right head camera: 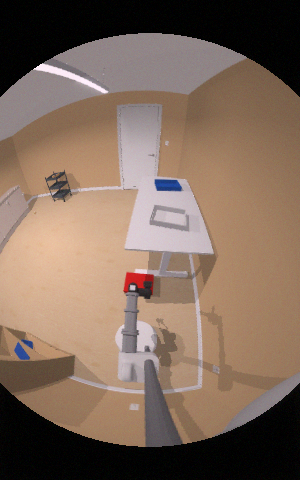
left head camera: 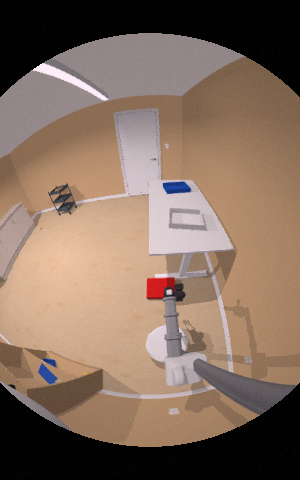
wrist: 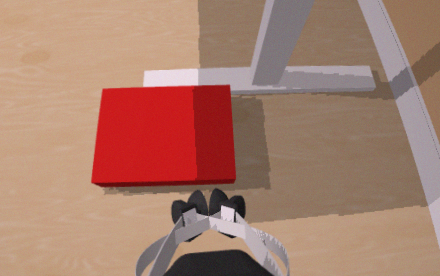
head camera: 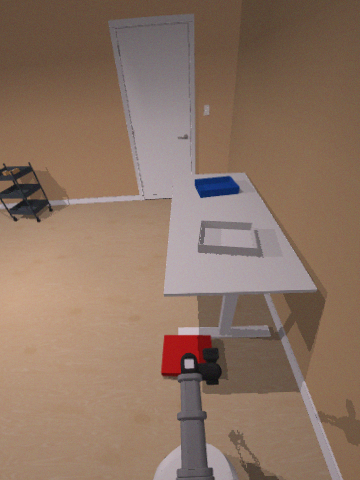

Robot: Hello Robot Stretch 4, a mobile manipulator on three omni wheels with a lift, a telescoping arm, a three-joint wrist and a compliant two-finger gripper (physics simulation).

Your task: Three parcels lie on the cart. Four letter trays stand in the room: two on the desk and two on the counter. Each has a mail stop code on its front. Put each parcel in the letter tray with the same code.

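Where they show: gripper, fingertip midpoint: (wrist: 208,205); robot's base, origin of the base link: (left head camera: 165,342).
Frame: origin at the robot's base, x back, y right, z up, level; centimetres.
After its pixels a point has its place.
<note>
My gripper (wrist: 208,205) @(y 8.7, x -44.6, z 40.1 cm) is shut and empty, with its black fingertips together, near the lower edge of the red box in the wrist view. A blue tray (head camera: 217,191) @(y 32.3, x -169.4, z 73.7 cm) (left head camera: 177,190) @(y 32.7, x -169.5, z 72.6 cm) (right head camera: 168,188) @(y 33.9, x -169.6, z 72.2 cm) stands at the far end of the white desk (head camera: 225,277) @(y 21.5, x -78.8, z 69.2 cm) (left head camera: 190,242) @(y 25.5, x -78.9, z 69.1 cm) (right head camera: 165,242) @(y 23.0, x -77.7, z 69.2 cm). A grey tray (head camera: 227,248) @(y 25.6, x -96.1, z 73.9 cm) (left head camera: 187,226) @(y 26.6, x -96.0, z 72.1 cm) (right head camera: 170,224) @(y 28.3, x -95.6, z 73.4 cm) stands nearer on it. No codes are readable. The dark three-shelf cart (head camera: 30,206) @(y -211.7, x -259.6, z 24.4 cm) (left head camera: 67,205) @(y -230.8, x -288.9, z 9.4 cm) (right head camera: 61,192) @(y -234.1, x -287.2, z 11.0 cm) stands far left, with small brownish things (head camera: 11,171) @(y -211.4, x -260.3, z 75.0 cm) on top, too small to make out.
A red box (head camera: 175,352) @(y -9.2, x -68.0, z 3.7 cm) (left head camera: 155,289) @(y -7.3, x -64.3, z 3.7 cm) (right head camera: 131,281) @(y -9.6, x -67.9, z 3.5 cm) (wrist: 150,135) @(y -4.4, x -66.3, z 3.7 cm) lies on the floor by the desk's foot (wrist: 325,80). A pale cabinet (left head camera: 15,232) @(y -340.7, x -168.6, z 40.2 cm) (right head camera: 11,212) stands at the left. A brown open structure (left head camera: 70,390) @(y -71.8, x 45.6, z 60.9 cm) (right head camera: 40,370) @(y -71.8, x 46.4, z 58.6 cm) with blue pieces is at lower left. A wall runs along the right.
</note>
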